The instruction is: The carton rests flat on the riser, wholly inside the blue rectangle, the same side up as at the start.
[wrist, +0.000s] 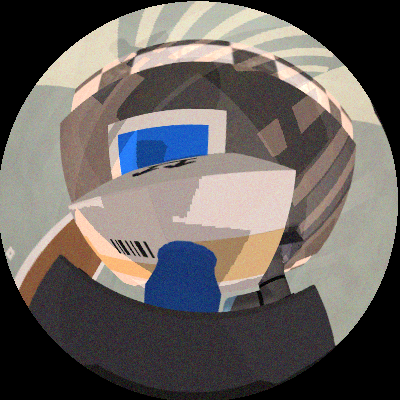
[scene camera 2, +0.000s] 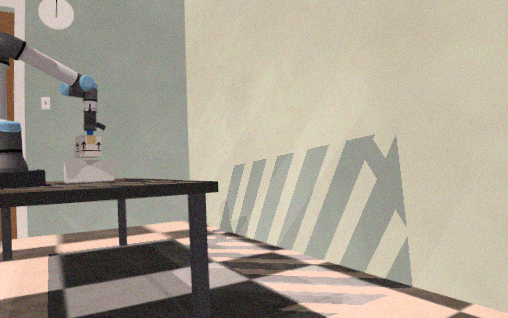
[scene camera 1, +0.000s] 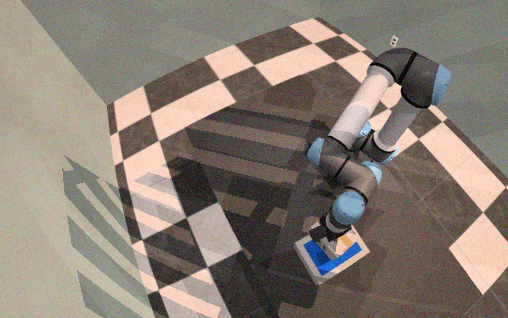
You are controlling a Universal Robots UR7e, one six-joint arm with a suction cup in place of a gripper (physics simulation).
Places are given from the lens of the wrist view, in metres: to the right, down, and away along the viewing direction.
my suction cup (wrist: 183, 279): -0.01, 0.03, 0.04
carton (wrist: 236, 205): 0.01, 0.00, 0.04
riser (wrist: 146, 139): -0.08, -0.09, 0.15
The marked spots on the riser and my suction cup are 0.18 m apart.
